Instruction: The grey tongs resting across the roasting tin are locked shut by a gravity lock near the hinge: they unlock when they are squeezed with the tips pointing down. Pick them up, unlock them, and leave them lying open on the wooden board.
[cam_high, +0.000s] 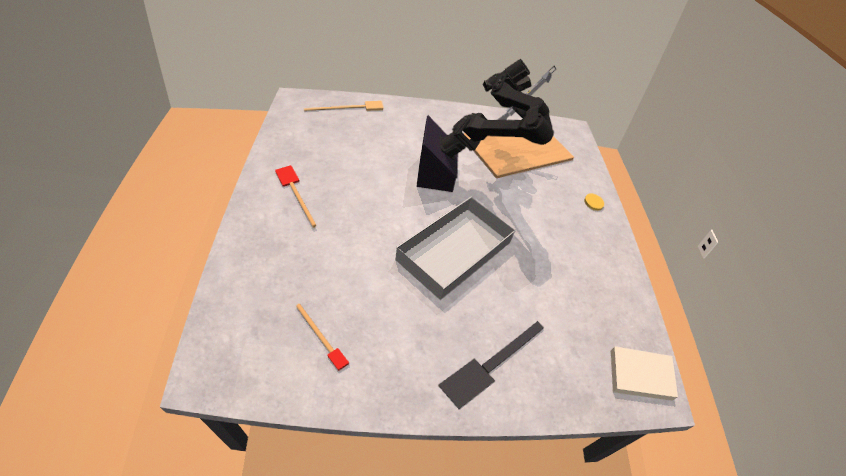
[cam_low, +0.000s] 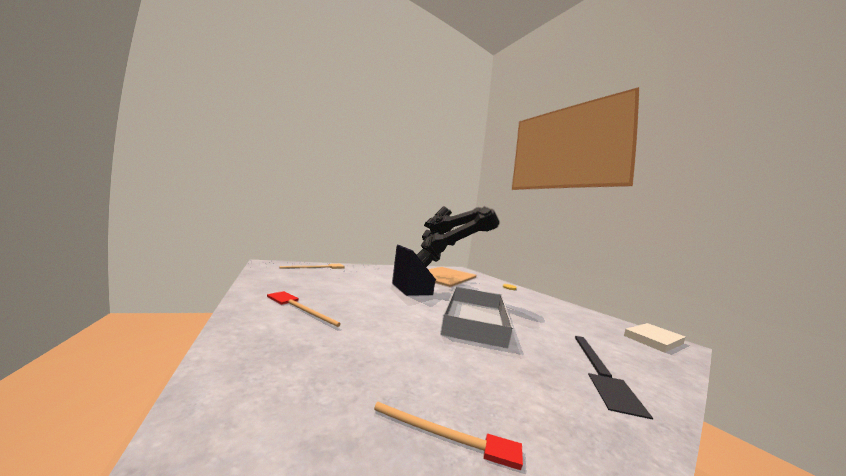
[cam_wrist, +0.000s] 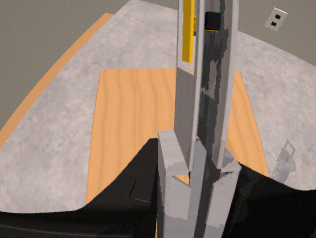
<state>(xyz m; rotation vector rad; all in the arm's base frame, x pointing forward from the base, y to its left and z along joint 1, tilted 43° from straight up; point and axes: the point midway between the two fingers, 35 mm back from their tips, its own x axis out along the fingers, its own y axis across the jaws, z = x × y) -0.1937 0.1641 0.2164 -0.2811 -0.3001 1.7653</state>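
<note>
Right now my gripper tip is 3 cm short of the wooden board, 1 cm to the right of it and 15 cm above it. The rest, counted from my gripper tip: black spatula 87 cm ahead, 23 cm to the right, 15 cm below; then cream block 93 cm ahead, 18 cm to the left, 14 cm below; then grey roasting tin 52 cm ahead, 28 cm to the right, 13 cm below.
</note>
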